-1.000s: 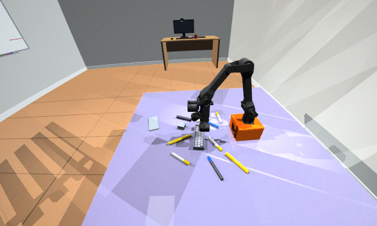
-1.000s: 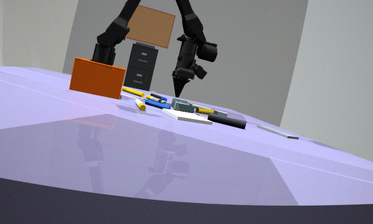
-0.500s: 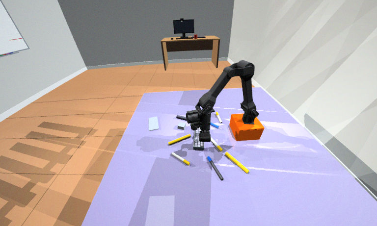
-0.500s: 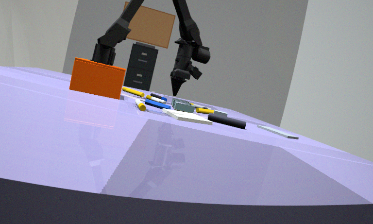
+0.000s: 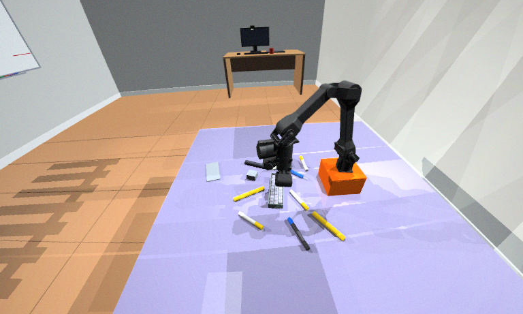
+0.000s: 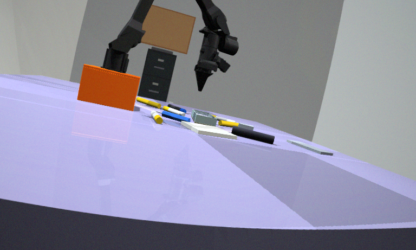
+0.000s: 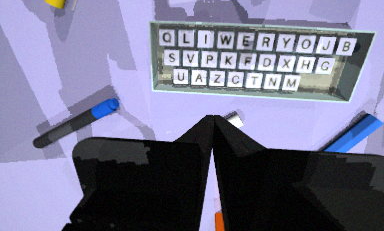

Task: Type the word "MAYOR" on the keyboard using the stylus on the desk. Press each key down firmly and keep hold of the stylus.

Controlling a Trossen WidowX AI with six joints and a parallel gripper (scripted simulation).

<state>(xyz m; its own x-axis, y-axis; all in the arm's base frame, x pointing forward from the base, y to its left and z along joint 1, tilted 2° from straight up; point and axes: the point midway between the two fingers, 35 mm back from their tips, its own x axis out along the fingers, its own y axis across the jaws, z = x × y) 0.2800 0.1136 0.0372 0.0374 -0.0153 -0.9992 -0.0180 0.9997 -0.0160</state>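
Now: gripper tip 90 mm past the stylus, 140 mm to the left of it and 90 mm above it. Also, from my gripper tip: white pad (20 mm ahead, 260 mm to the right, 90 mm below); small grey block (160 mm ahead, 120 mm to the right, 80 mm below); black cylinder (160 mm ahead, 210 mm to the right, 90 mm below).
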